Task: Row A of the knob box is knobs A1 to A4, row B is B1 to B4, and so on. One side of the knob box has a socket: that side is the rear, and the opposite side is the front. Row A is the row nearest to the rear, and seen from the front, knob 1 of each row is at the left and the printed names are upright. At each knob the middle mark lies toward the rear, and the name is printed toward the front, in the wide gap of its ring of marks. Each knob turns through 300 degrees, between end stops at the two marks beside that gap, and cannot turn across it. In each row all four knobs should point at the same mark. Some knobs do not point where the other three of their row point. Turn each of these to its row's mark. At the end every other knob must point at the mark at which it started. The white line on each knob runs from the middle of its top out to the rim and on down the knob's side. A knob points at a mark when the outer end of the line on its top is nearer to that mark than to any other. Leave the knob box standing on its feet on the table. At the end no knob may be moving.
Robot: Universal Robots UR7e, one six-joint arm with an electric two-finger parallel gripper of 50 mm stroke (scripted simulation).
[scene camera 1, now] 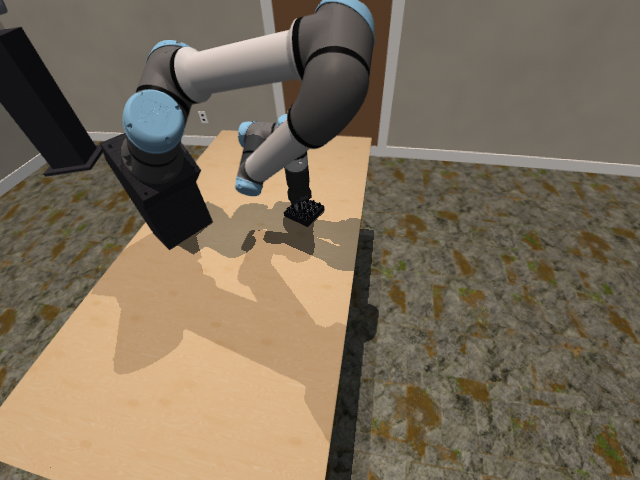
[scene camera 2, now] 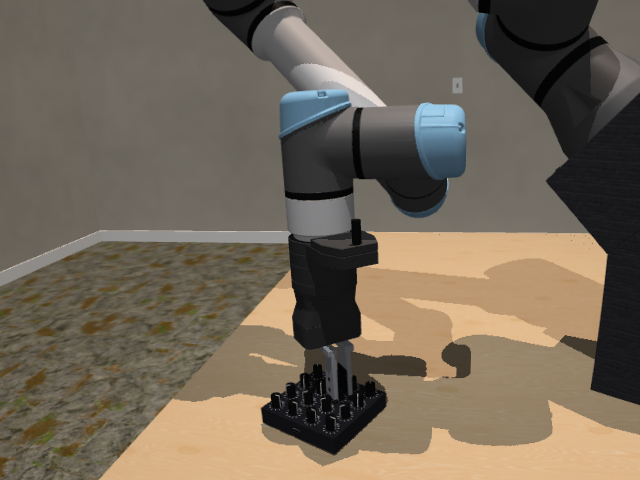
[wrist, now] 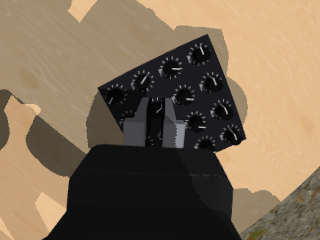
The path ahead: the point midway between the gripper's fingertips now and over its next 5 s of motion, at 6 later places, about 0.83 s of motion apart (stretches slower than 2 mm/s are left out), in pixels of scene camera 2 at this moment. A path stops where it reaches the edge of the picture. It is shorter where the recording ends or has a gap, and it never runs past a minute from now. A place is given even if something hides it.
My gripper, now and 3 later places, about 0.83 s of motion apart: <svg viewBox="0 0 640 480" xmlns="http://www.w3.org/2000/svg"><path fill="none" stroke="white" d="M339 393L337 366L337 340L333 281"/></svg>
